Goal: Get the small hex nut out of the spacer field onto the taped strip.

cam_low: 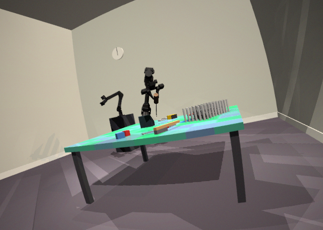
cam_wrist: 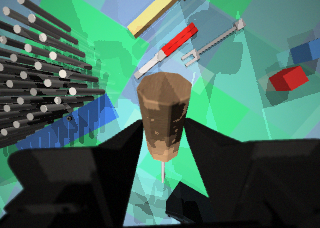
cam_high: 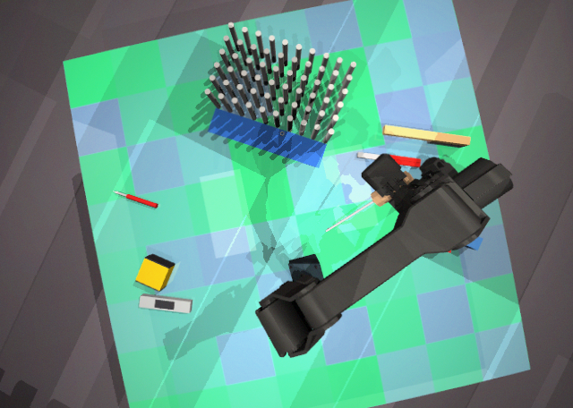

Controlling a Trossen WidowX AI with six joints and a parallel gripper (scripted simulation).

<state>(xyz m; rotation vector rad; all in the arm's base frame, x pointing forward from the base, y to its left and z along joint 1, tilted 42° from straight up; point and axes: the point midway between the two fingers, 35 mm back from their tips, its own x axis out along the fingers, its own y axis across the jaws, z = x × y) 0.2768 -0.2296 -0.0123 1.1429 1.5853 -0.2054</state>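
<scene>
The wire hook tool is 7 cm below my gripper tip, 6 cm to the left of it and 5 cm behind it. From my gripper tip the other things lie so: red block: 23 cm to the right, 21 cm below, 18 cm behind; grey fork tool: 23 cm below, 19 cm to the right, 1 cm ahead; hex nut: 23 cm to the left, 23 cm below, 20 cm ahead.
</scene>
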